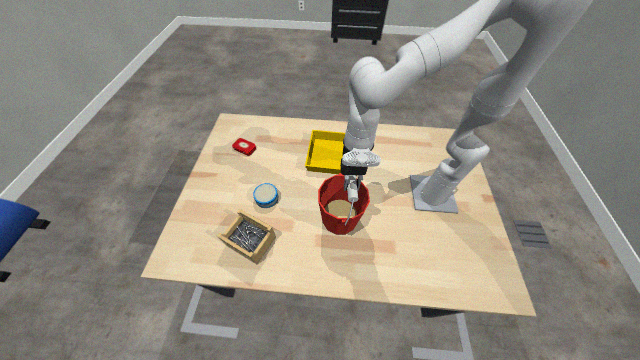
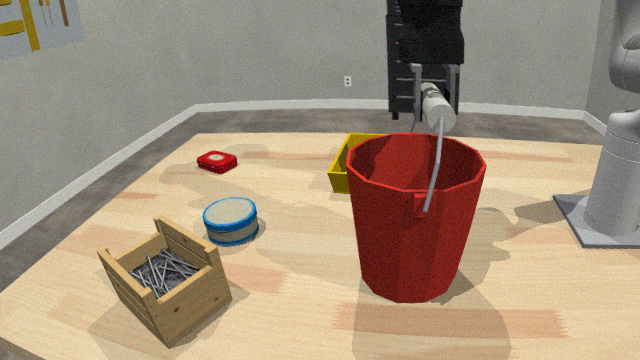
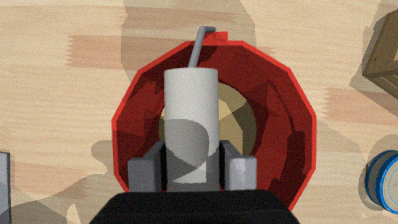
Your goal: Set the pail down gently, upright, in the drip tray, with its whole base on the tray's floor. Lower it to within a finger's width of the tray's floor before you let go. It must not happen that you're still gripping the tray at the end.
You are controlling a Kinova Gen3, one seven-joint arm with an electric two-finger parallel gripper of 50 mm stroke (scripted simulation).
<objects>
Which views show the yellow drip tray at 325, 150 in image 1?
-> Image 1 and image 2 only.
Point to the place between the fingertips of my gripper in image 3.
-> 192, 157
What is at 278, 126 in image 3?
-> A red pail.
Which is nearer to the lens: the yellow drip tray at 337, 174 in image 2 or the red pail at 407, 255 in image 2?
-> The red pail.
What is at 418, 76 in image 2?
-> My gripper.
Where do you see a red pail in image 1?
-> At 338, 208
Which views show the red pail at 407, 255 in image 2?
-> Image 1, image 2 and image 3: all of them.
</objects>
